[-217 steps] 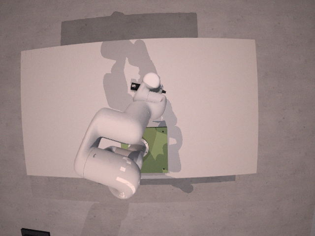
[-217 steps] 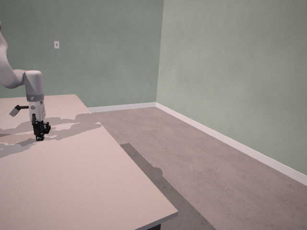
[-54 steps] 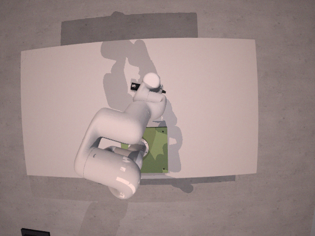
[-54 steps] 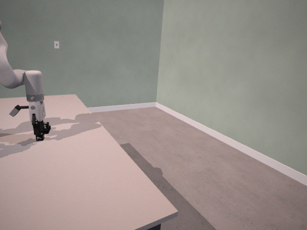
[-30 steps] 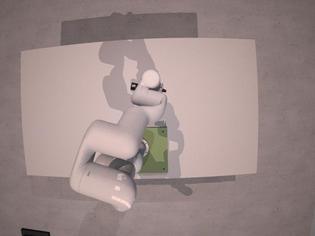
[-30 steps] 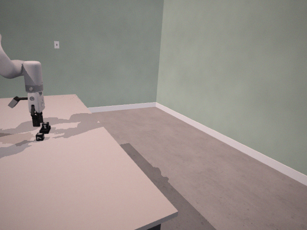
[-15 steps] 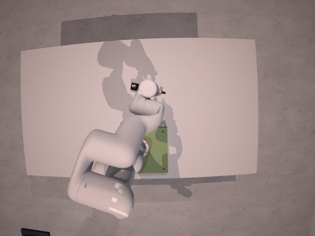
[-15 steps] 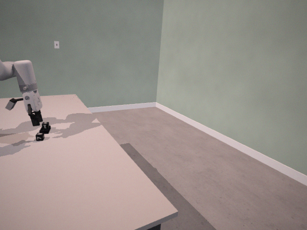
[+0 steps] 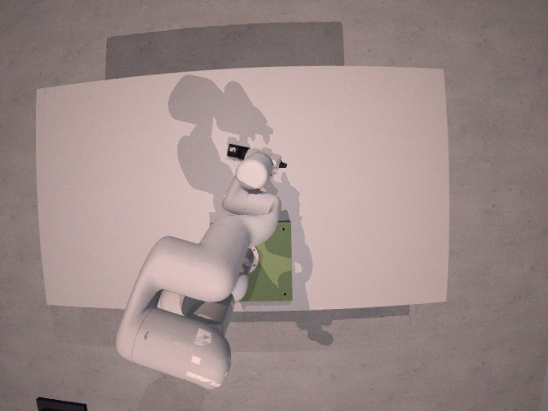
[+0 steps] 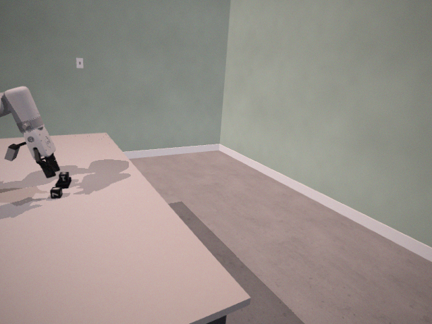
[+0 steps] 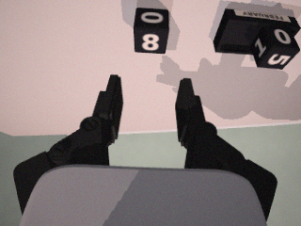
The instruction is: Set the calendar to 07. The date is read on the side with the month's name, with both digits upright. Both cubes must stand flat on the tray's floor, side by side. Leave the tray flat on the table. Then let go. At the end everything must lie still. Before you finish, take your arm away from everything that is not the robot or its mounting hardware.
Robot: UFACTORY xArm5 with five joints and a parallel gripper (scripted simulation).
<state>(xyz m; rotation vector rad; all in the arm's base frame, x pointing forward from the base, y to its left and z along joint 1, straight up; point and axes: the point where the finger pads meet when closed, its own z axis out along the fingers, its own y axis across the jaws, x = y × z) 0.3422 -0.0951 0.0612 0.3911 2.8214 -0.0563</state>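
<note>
Right now the black cube is 10 mm ahead of my hand and 90 mm below it. The rest, counted from my hand: black calendar tray: 30 mm ahead, 100 mm to the left, 100 mm below.
</note>
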